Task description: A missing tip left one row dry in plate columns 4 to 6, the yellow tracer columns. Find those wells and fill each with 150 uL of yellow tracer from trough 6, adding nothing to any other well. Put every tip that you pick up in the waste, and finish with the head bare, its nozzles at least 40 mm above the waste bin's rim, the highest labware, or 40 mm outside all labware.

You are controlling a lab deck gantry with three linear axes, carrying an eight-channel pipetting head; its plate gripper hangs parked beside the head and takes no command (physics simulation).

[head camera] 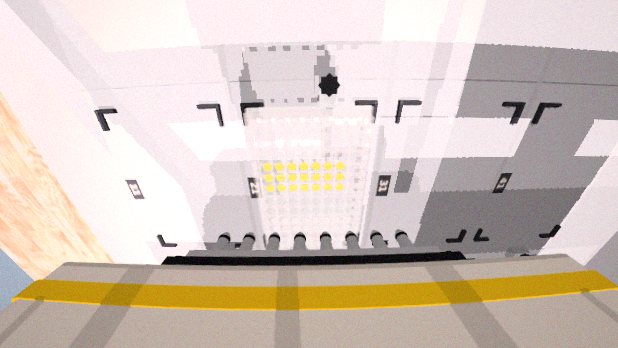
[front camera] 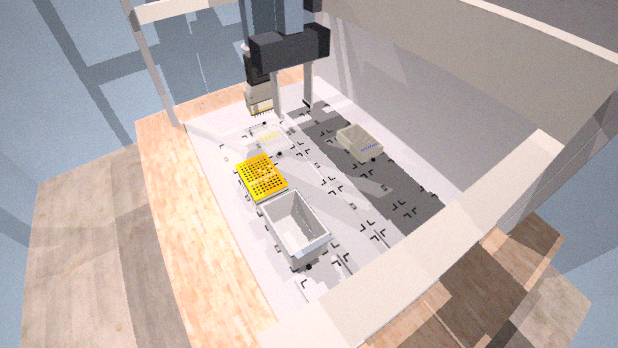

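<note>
The clear plate lies on the deck. In the head view three lines of yellow wells cross it; the place at each line's right end shows no yellow. The pipetting head hangs above the deck at the plate's far end in the front view. Its nozzles look bare. The parked plate gripper is open, with nothing between its two long fingers. The yellow tip rack stands between plate and waste bin. The beige trough block is on the right; its liquids cannot be made out.
Black corner brackets and slot labels mark the deck. A black knob stands beyond the plate in the head view. A pale frame beam crosses the front, and a post stands at the back left.
</note>
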